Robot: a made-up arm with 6 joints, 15 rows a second.
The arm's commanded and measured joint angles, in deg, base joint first. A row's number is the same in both.
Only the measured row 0 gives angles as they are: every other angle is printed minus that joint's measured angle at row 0.
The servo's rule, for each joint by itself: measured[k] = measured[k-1] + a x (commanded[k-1-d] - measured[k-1]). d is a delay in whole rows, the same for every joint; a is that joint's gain. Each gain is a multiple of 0.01, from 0.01 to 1. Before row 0 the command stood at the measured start. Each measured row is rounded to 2 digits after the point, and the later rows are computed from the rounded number. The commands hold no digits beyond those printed.
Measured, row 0:
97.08 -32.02 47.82 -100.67 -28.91 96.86
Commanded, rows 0 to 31:
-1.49 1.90 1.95 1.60 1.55 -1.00
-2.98 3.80 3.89 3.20 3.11 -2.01
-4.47 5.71 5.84 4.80 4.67 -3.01
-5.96 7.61 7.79 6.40 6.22 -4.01
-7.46 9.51 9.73 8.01 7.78 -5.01
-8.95 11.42 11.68 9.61 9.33 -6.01
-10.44 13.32 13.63 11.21 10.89 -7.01
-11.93 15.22 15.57 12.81 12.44 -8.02
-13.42 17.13 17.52 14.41 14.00 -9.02
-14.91 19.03 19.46 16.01 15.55 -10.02
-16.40 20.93 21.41 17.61 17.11 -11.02
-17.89 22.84 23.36 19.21 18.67 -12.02
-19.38 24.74 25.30 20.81 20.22 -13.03
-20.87 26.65 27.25 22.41 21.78 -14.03
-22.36 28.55 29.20 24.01 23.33 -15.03
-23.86 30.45 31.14 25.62 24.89 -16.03
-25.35 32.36 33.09 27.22 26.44 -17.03
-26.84 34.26 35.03 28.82 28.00 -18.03
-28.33 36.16 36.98 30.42 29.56 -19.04
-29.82 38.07 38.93 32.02 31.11 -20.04
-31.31 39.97 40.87 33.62 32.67 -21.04
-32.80 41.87 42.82 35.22 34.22 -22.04
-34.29 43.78 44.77 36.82 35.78 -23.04
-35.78 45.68 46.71 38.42 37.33 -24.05
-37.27 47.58 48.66 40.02 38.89 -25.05
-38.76 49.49 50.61 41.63 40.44 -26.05
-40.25 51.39 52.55 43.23 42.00 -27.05
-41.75 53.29 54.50 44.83 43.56 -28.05
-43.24 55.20 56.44 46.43 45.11 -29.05
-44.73 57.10 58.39 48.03 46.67 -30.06
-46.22 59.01 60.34 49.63 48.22 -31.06
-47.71 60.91 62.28 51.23 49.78 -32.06
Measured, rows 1 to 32:
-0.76 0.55 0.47 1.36 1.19 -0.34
-1.89 1.49 1.29 2.92 2.67 -0.91
-3.21 2.71 2.38 4.52 4.21 -1.62
-4.61 4.13 3.68 6.12 5.76 -2.43
-6.06 5.69 5.13 7.73 7.32 -3.31
-7.53 7.35 6.70 9.33 8.87 -4.23
-9.01 9.08 8.36 10.93 10.43 -5.18
-10.50 10.86 10.09 12.53 11.98 -6.15
-11.99 12.68 11.87 14.13 13.54 -7.13
-13.48 14.52 13.69 15.73 15.09 -8.11
-14.97 16.38 15.54 17.33 16.65 -9.10
-16.46 18.25 17.42 18.93 18.21 -10.09
-17.95 20.13 19.31 20.53 19.76 -11.09
-19.44 22.02 21.22 22.13 21.32 -12.09
-20.93 23.91 23.14 23.73 22.87 -13.09
-22.42 25.81 25.06 25.34 24.43 -14.09
-23.91 27.71 26.99 26.94 25.98 -15.09
-25.40 29.61 28.92 28.54 27.54 -16.09
-26.89 31.51 30.85 30.14 29.10 -17.09
-28.38 33.41 32.79 31.74 30.65 -18.09
-29.87 35.31 34.73 33.34 32.21 -19.09
-31.36 37.21 36.67 34.94 33.76 -20.09
-32.85 39.12 38.61 36.54 35.32 -21.09
-34.34 41.02 40.55 38.14 36.87 -22.10
-35.83 42.92 42.50 39.74 38.43 -23.10
-37.32 44.83 44.45 41.35 39.98 -24.10
-38.81 46.73 46.39 42.95 41.54 -25.10
-40.31 48.63 48.34 44.55 43.10 -26.10
-41.80 50.54 50.28 46.15 44.65 -27.10
-43.29 52.44 52.23 47.75 46.21 -28.11
-44.78 54.35 54.18 49.35 47.76 -29.11
-46.27 56.25 56.12 50.95 49.32 -30.11
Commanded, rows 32 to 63:
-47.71 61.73 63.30 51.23 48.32 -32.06
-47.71 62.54 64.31 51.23 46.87 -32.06
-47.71 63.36 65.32 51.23 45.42 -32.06
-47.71 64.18 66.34 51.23 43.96 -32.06
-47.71 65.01 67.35 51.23 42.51 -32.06
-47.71 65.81 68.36 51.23 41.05 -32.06
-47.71 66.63 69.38 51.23 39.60 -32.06
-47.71 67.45 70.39 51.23 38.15 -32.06
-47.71 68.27 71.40 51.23 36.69 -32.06
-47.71 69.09 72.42 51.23 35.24 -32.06
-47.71 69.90 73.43 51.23 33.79 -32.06
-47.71 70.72 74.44 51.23 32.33 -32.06
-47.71 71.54 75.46 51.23 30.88 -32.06
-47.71 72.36 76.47 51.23 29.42 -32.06
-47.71 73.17 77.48 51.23 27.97 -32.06
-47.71 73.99 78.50 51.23 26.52 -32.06
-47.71 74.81 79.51 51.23 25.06 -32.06
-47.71 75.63 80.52 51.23 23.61 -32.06
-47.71 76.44 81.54 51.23 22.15 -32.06
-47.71 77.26 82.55 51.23 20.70 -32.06
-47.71 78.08 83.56 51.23 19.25 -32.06
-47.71 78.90 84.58 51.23 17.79 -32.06
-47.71 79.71 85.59 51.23 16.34 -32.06
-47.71 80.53 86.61 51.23 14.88 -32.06
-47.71 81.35 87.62 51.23 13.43 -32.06
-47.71 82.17 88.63 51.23 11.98 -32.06
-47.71 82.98 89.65 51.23 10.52 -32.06
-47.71 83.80 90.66 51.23 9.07 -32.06
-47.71 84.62 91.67 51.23 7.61 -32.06
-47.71 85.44 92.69 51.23 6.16 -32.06
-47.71 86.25 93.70 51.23 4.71 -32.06
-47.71 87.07 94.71 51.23 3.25 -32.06
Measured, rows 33 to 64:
-47.00 57.84 57.84 51.19 48.55 -30.77
-47.36 59.20 59.39 51.22 47.26 -31.21
-47.54 60.41 60.81 51.23 45.84 -31.50
-47.63 61.50 62.14 51.23 44.39 -31.69
-47.67 62.52 63.39 51.23 42.94 -31.82
-47.69 63.47 64.58 51.23 41.48 -31.90
-47.70 64.39 65.73 51.23 40.03 -31.95
-47.71 65.28 66.85 51.23 38.58 -31.99
-47.71 66.15 67.94 51.23 37.12 -32.01
-47.71 67.00 69.02 51.23 35.67 -32.03
-47.71 67.84 70.08 51.23 34.22 -32.04
-47.71 68.68 71.13 51.23 32.76 -32.05
-47.71 69.51 72.17 51.23 31.31 -32.05
-47.71 70.34 73.20 51.23 29.85 -32.05
-47.71 71.16 74.23 51.23 28.40 -32.05
-47.71 71.98 75.25 51.23 26.95 -32.05
-47.71 72.80 76.27 51.23 25.49 -32.05
-47.71 73.62 77.29 51.23 24.04 -32.05
-47.71 74.44 78.31 51.23 22.58 -32.05
-47.71 75.26 79.33 51.23 21.13 -32.05
-47.71 76.08 80.35 51.23 19.68 -32.05
-47.71 76.90 81.37 51.23 18.22 -32.05
-47.71 77.71 82.38 51.23 16.77 -32.05
-47.71 78.53 83.40 51.23 15.31 -32.05
-47.71 79.35 84.41 51.23 13.86 -32.05
-47.71 80.17 85.42 51.23 12.41 -32.05
-47.71 80.98 86.44 51.23 10.95 -32.05
-47.71 81.80 87.45 51.23 9.50 -32.05
-47.71 82.62 88.46 51.23 8.04 -32.05
-47.71 83.44 89.48 51.23 6.59 -32.05
-47.71 84.25 90.49 51.23 5.14 -32.05
-47.71 85.07 91.50 51.23 3.68 -32.05

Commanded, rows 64 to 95:
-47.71 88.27 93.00 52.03 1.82 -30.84
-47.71 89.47 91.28 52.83 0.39 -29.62
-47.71 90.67 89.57 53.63 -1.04 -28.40
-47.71 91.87 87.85 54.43 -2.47 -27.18
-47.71 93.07 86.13 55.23 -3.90 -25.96
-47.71 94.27 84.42 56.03 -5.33 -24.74
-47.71 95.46 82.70 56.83 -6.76 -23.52
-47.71 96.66 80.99 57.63 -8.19 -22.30
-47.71 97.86 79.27 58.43 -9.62 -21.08
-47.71 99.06 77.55 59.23 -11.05 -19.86
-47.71 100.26 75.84 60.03 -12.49 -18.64
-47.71 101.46 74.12 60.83 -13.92 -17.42
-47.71 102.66 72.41 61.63 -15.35 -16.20
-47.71 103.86 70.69 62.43 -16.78 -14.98
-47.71 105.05 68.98 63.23 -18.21 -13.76
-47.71 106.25 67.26 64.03 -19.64 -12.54
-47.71 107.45 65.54 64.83 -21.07 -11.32
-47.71 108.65 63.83 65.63 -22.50 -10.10
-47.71 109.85 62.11 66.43 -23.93 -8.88
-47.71 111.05 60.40 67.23 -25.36 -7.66
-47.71 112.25 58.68 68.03 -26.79 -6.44
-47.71 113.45 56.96 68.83 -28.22 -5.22
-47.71 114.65 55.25 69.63 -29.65 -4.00
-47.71 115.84 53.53 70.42 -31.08 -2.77
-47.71 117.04 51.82 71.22 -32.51 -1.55
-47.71 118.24 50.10 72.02 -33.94 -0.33
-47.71 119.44 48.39 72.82 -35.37 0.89
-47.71 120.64 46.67 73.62 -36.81 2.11
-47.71 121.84 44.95 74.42 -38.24 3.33
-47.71 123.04 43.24 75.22 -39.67 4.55
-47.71 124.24 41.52 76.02 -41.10 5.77
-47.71 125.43 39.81 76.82 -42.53 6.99
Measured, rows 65 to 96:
-47.71 86.00 91.86 51.91 2.25 -31.64
-47.71 87.01 91.72 52.69 0.82 -30.95
-47.71 88.07 91.20 53.49 -0.61 -30.08
-47.71 89.17 90.40 54.29 -2.04 -29.09
-47.71 90.30 89.38 55.09 -3.47 -28.03
-47.71 91.45 88.19 55.89 -4.90 -26.91
-47.71 92.61 86.87 56.69 -6.33 -25.76
-47.71 93.78 85.46 57.49 -7.76 -24.58
-47.71 94.96 83.97 58.29 -9.19 -23.39
-47.71 96.15 82.43 59.09 -10.62 -22.19
-47.71 97.34 80.85 59.89 -12.06 -20.98
-47.71 98.53 79.23 60.69 -13.49 -19.77
-47.71 99.73 77.59 61.49 -14.92 -18.56
-47.71 100.93 75.93 62.29 -16.35 -17.34
-47.71 102.12 74.26 63.09 -17.78 -16.12
-47.71 103.32 72.58 63.89 -19.21 -14.90
-47.71 104.52 70.89 64.69 -20.64 -13.68
-47.71 105.72 69.20 65.49 -22.07 -12.46
-47.71 106.92 67.50 66.29 -23.50 -11.24
-47.71 108.12 65.80 67.09 -24.93 -10.02
-47.71 109.32 64.09 67.89 -26.36 -8.80
-47.71 110.52 62.38 68.69 -27.79 -7.58
-47.71 111.72 60.67 69.49 -29.22 -6.36
-47.71 112.91 58.96 70.28 -30.65 -5.14
-47.71 114.11 57.25 71.08 -32.08 -3.92
-47.71 115.31 55.53 71.88 -33.51 -2.70
-47.71 116.51 53.82 72.68 -34.94 -1.48
-47.71 117.71 52.10 73.48 -36.38 -0.26
-47.71 118.91 50.38 74.28 -37.81 0.96
-47.71 120.11 48.67 75.08 -39.24 2.18
-47.71 121.31 46.95 75.88 -40.67 3.40
-47.71 122.50 45.24 76.68 -42.10 4.62

